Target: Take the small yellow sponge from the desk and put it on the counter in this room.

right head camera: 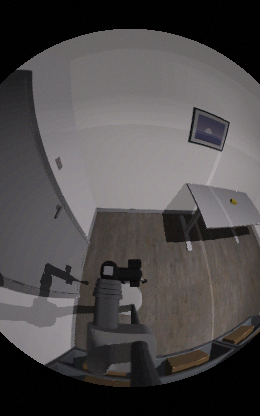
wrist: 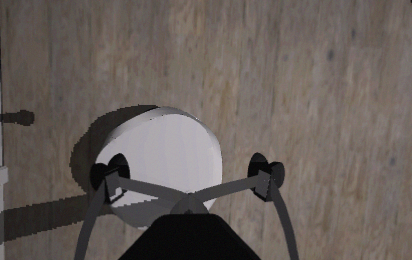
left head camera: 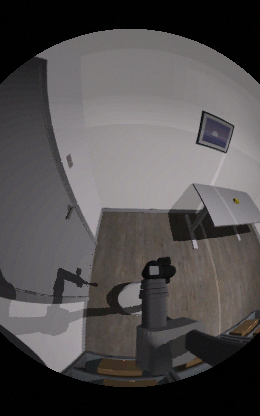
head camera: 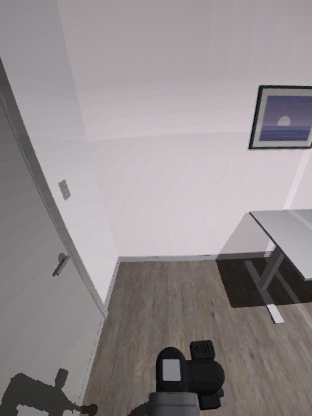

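Pixels of known places: gripper, fingertip midpoint: (wrist: 189, 168); robot's base at its link origin: (right head camera: 124, 297) (wrist: 166, 161) (left head camera: 135, 297).
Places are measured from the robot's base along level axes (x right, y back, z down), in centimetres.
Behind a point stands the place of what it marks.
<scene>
A small yellow sponge (left head camera: 236, 201) @[x 157.0, y -98.3, z -71.9 cm] (right head camera: 233, 202) @[x 156.8, y -97.9, z -71.6 cm] lies on top of the white desk (head camera: 287, 232) @[x 99.7, y -102.6, z -69.2 cm] (left head camera: 220, 212) @[x 104.0, y -78.9, z -69.2 cm] (right head camera: 212, 212) @[x 101.4, y -80.7, z -69.2 cm], which stands at the right by the wall. The sponge does not show in the head camera view or the wrist view. My gripper (wrist: 189, 168) @[x 8.7, y -16.7, z -74.3 cm] is open, with its two dark fingertips wide apart and no object between them. It points down over the floor, above my round white base, well away from the desk. The counter does not show in these views.
A grey door (head camera: 40, 300) @[x -60.0, y -43.7, z -85.2 cm] (left head camera: 25, 200) @[x -60.1, y -37.9, z -125.7 cm] (right head camera: 20, 200) @[x -60.0, y -41.3, z -122.6 cm] with a handle is at the left. A framed picture (head camera: 285, 120) @[x 96.4, y -138.5, z -149.5 cm] (left head camera: 215, 132) @[x 96.7, y -138.5, z -150.4 cm] (right head camera: 209, 129) @[x 97.3, y -138.5, z -150.8 cm] hangs above the desk. Grey shelving with brown boxes (left head camera: 120, 366) (right head camera: 187, 361) shows at the bottom of both side head camera views.
</scene>
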